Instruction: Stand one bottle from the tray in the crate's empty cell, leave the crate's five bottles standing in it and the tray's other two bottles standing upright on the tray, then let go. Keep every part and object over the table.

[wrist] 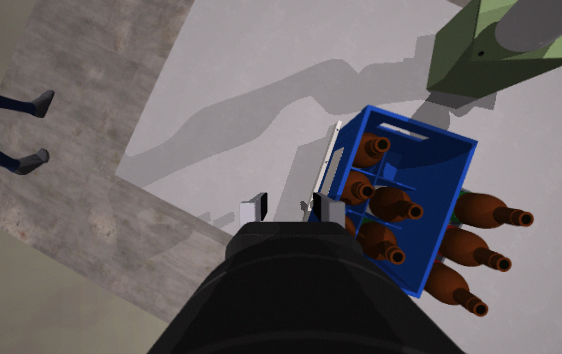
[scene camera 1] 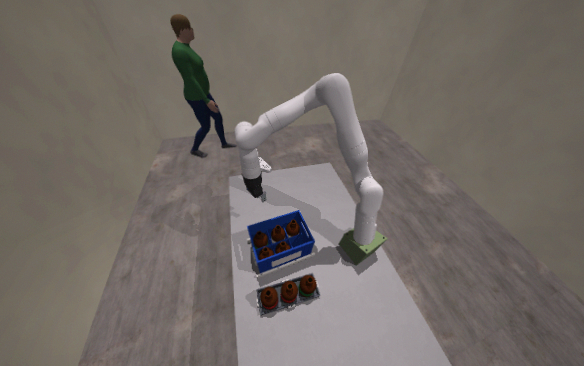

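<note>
The blue crate stands on the table with five brown bottles upright in it, among them a bottle at its back right. The crate's empty cell is at the front right in the scene view. The grey tray lies in front of the crate and holds three upright brown bottles: left, middle and right. My gripper is open and empty, pointing down above the table behind the crate. In the wrist view the crate partly hides the tray.
Thin white rails run along the crate's long sides. The green robot base stands right of the crate. The table has its left edge near the gripper. A person in green stands behind the table's far end.
</note>
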